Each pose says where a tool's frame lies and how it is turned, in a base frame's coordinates. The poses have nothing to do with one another.
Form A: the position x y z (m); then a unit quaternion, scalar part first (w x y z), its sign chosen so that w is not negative.
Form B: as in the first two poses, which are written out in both.
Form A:
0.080, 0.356, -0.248, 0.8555, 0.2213, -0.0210, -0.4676
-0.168, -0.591, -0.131, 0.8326, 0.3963, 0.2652, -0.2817
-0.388, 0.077, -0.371, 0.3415, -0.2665, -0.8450, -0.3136
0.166, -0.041, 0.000, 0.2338, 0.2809, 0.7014, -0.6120
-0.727, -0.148, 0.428, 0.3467, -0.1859, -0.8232, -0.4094
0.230, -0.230, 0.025, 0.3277, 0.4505, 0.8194, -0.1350
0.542, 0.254, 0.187, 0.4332, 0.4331, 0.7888, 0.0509
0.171, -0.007, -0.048, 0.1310, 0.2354, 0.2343, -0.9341
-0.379, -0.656, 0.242, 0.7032, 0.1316, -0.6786, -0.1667
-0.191, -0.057, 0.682, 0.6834, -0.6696, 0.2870, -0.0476
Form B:
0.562, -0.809, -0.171, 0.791, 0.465, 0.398, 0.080, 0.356, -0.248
0.701, -0.259, -0.665, 0.679, 0.527, 0.511, -0.168, -0.591, -0.131
-0.625, 0.236, 0.744, 0.665, 0.661, 0.348, -0.388, 0.077, -0.371
-0.733, 0.108, -0.672, 0.680, 0.093, -0.727, 0.166, -0.041, 0.000
-0.690, 0.022, 0.723, 0.590, 0.596, 0.545, -0.727, -0.148, 0.428
-0.379, 0.650, -0.659, 0.827, 0.558, 0.074, 0.230, -0.230, 0.025
-0.250, 0.727, -0.639, 0.639, 0.620, 0.456, 0.542, 0.254, 0.187
-0.855, -0.134, -0.501, 0.355, -0.856, -0.376, 0.171, -0.007, -0.048
0.024, -0.413, 0.910, 0.056, 0.910, 0.411, -0.379, -0.656, 0.242
0.831, -0.449, -0.329, -0.319, 0.099, -0.942, -0.191, -0.057, 0.682

